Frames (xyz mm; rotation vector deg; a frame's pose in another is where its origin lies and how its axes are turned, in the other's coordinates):
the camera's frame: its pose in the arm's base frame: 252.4 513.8 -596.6 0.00 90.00 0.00
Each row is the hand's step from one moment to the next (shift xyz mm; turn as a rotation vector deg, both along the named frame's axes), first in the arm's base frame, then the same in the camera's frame.
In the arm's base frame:
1: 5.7 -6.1 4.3 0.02 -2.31 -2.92
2: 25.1 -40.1 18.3 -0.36 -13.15 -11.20
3: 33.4 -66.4 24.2 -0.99 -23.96 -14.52
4: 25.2 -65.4 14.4 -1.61 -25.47 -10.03
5: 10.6 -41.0 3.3 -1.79 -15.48 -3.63
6: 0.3 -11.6 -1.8 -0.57 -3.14 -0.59
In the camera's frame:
1: -4.3 -6.1 5.7 2.92 -2.31 0.02
2: -18.3 -40.1 25.1 11.20 -13.15 -0.36
3: -24.2 -66.4 33.4 14.52 -23.96 -0.99
4: -14.4 -65.4 25.2 10.03 -25.47 -1.61
5: -3.3 -41.0 10.6 3.63 -15.48 -1.79
6: 1.8 -11.6 0.3 0.59 -3.14 -0.57

